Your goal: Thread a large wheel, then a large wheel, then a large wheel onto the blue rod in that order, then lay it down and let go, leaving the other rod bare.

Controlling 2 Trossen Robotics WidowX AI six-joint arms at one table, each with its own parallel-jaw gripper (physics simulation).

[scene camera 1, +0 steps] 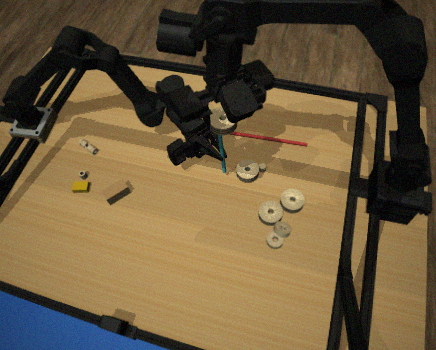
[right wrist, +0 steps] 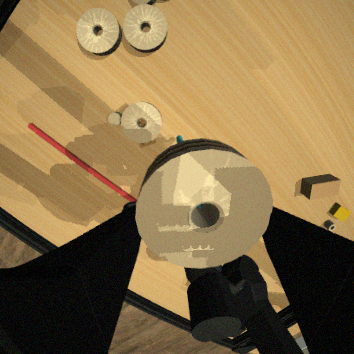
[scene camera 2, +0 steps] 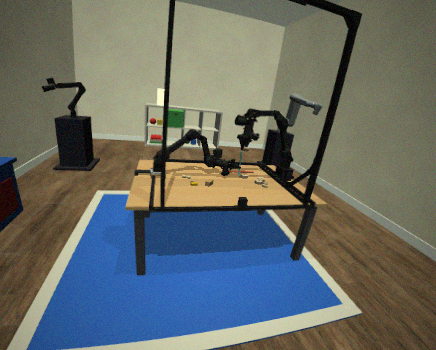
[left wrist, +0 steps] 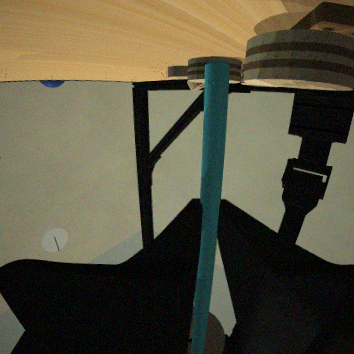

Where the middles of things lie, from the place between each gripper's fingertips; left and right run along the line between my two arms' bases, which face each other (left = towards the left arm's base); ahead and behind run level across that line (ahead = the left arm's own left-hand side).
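Scene:
My right gripper is 110 mm above the blue rod (left wrist: 216,72), and it is also 10 mm short of the rod and 10 mm to the right of it. There is the brown block (right wrist: 323,185) as well, which from my right hand is 250 mm to the left, 110 mm behind and 210 mm below.
As for my left hand, it is 30 mm below the blue rod, 10 mm to the right of it and 10 mm short of it. The brown block, counted from my left hand, is 70 mm below, 110 mm behind and 250 mm to the left.

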